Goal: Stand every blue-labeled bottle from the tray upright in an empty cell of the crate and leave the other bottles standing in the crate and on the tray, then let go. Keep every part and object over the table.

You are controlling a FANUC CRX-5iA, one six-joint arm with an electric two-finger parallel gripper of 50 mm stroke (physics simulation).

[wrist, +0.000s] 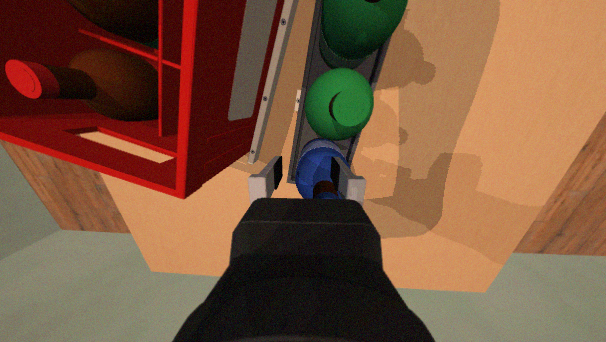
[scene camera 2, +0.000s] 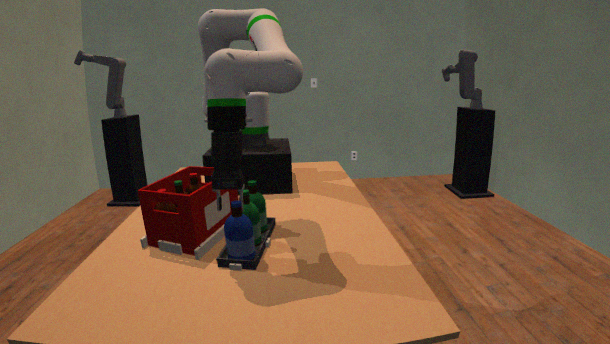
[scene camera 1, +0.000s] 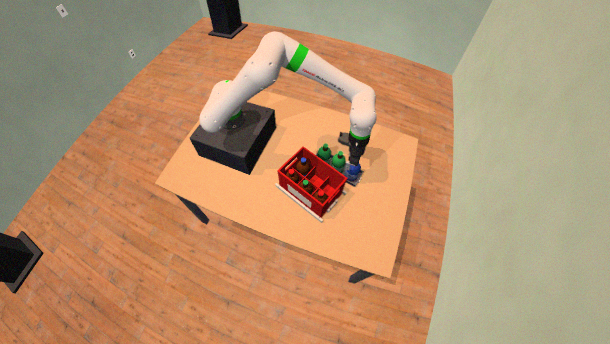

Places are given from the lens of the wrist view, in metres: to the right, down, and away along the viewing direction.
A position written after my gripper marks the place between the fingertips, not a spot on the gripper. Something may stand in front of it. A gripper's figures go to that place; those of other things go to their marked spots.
my gripper (wrist: 306,166): 0.00, 0.00, 0.17
blue-labeled bottle (wrist: 312,177): 0.01, 0.01, 0.18
